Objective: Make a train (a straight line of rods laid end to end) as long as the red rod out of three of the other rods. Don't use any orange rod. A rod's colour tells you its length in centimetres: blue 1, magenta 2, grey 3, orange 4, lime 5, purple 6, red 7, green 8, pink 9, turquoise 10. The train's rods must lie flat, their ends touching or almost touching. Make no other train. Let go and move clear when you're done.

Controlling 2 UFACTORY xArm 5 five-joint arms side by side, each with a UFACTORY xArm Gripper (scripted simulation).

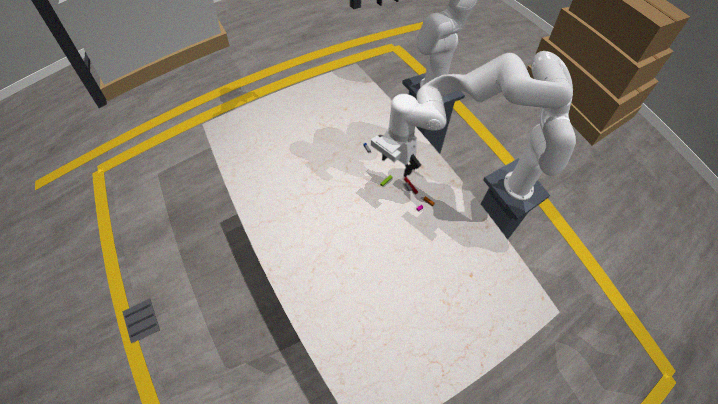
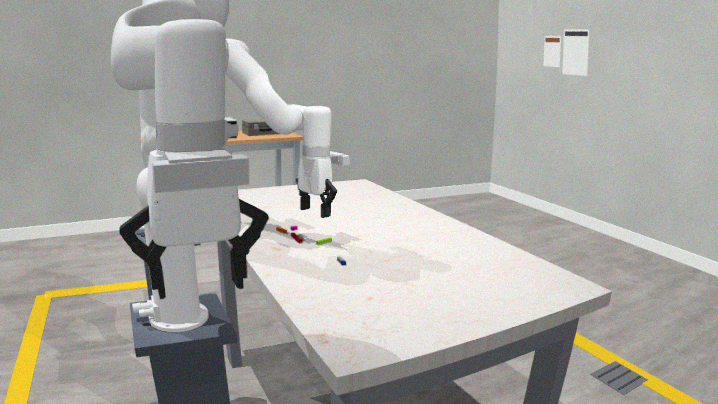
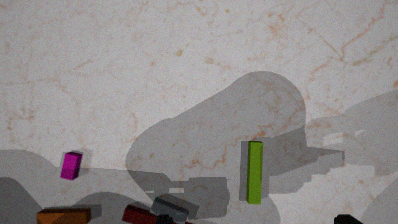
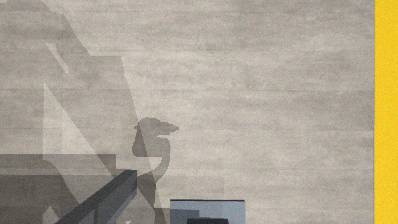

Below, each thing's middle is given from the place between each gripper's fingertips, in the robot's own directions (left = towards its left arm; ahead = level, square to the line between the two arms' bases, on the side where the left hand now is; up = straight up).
Right now my left hand (image 2: 315,213) is 90 mm above the lime rod (image 3: 255,148), 20 mm short of it and 10 mm to the left of it.
The lime rod lies 420 mm ahead of my right hand (image 2: 200,289), 740 mm to the left of it and 240 mm below it.
